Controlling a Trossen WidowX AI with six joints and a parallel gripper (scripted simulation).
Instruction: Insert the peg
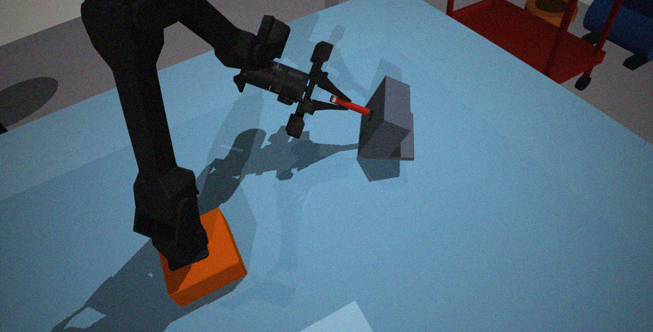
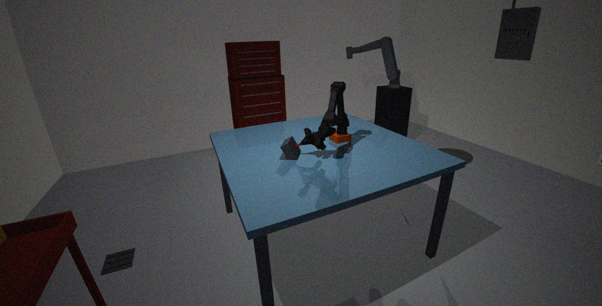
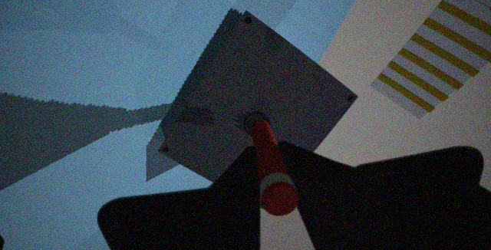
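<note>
Now: gripper tip 60 mm short of the grey sloped panel, 40 mm to the left of it and 40 mm above it. From my gripper tip the other things lie so: red peg (10 mm to the left, 10 mm behind, 10 mm above).
</note>
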